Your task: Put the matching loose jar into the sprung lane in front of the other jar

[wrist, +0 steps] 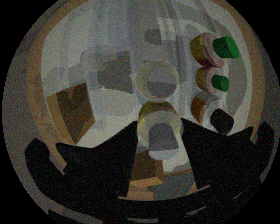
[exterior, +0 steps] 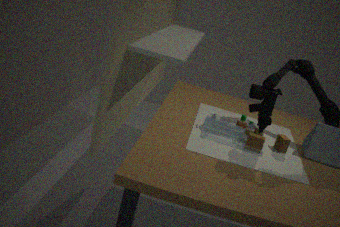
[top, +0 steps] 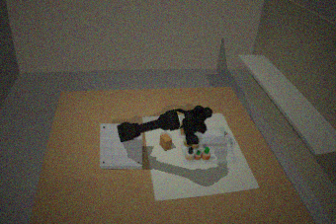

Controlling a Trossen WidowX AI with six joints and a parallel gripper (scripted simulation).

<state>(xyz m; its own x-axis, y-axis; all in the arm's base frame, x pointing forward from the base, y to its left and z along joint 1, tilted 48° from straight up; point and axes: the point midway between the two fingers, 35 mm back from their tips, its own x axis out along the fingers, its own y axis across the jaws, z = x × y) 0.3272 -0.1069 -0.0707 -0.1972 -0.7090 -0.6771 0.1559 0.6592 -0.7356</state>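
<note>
Now: gripper tip 150 mm short of the lane and 30 mm above it.
</note>
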